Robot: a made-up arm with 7 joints.
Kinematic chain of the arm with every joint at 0, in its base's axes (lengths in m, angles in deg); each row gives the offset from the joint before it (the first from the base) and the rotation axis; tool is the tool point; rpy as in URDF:
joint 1: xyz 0 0 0.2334 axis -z
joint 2: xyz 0 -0.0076 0.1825 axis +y
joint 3: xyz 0 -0.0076 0.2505 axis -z
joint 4: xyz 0 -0.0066 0.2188 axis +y
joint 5: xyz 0 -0.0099 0.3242 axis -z
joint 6: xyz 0 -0.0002 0.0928 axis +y
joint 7: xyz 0 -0.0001 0.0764 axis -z
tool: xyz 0 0 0 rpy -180 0 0
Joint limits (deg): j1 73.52..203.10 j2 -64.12..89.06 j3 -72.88..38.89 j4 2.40..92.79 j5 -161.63..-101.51 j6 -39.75..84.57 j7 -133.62..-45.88
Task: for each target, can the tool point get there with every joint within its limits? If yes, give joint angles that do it. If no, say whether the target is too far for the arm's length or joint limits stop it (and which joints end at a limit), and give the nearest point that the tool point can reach.
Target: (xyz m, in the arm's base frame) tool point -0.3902 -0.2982 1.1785
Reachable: yes | joints 153.10 15.24 -29.79 32.25 -139.05 -29.74 -55.87
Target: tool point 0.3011 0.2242 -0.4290
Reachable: no: joint limits stop it (at a limit: joint 1, joint 2, joint 4, joint 5, joint 6) | nearest point 0.2825 -0.3407 -0.0119 | short by 0.702 m
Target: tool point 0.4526 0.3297 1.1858
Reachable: yes | joints 151.17 -44.42 13.97 17.18 -151.09 -4.97 -118.28
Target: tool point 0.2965 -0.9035 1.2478
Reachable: no: too far | nearest point 0.2151 -0.6913 1.0495 | short by 0.302 m
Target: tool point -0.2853 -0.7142 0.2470
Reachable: yes | joints 136.12 77.24 -48.24 68.85 -144.31 -1.06 -105.91
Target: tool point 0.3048 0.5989 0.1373
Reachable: no: joint limits stop it (at a limit: joint 1, joint 2, joint 3, joint 4, joint 5, joint 6) | nearest point 0.2811 0.4864 0.6807 | short by 0.555 m
